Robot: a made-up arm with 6 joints.
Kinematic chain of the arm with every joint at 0, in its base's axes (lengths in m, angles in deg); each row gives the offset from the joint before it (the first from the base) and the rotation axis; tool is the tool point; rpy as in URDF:
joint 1: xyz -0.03 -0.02 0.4 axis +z
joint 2: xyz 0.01 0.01 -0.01 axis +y
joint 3: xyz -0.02 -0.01 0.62 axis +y
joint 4: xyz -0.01 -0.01 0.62 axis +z
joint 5: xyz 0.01 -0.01 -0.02 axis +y
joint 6: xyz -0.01 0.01 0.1 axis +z
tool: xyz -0.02 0.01 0 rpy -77.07 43.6 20.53
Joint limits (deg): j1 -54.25..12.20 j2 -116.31..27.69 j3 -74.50..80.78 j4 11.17..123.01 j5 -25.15..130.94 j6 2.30..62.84
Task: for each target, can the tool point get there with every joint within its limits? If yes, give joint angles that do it. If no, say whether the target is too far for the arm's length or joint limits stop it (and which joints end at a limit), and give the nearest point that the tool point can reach.
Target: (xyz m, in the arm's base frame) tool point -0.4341 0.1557 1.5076
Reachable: yes | joints -9.95 -8.73 -24.85 80.92 106.48 32.78
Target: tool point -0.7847 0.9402 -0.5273
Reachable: no: too far | nearest point -0.6837 0.8117 -0.3782 | short by 0.221 m
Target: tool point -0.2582 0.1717 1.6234
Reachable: yes | joints -33.36 2.32 -32.86 47.75 51.19 52.18
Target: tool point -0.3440 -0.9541 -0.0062
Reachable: no: joint limits stop it (at a limit: joint 1, joint 3, joint 5) | nearest point -0.8038 -0.2586 -0.2392 | short by 0.866 m
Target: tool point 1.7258 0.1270 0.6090
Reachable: no: too far | nearest point 0.9345 0.0608 0.7908 | short by 0.815 m
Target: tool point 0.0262 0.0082 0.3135
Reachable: no: joint limits stop it (at a limit: joint 1, joint 2, joint 3, joint 4, joint 5, joint 6) | nearest point 0.7305 0.1415 0.6826 | short by 0.806 m
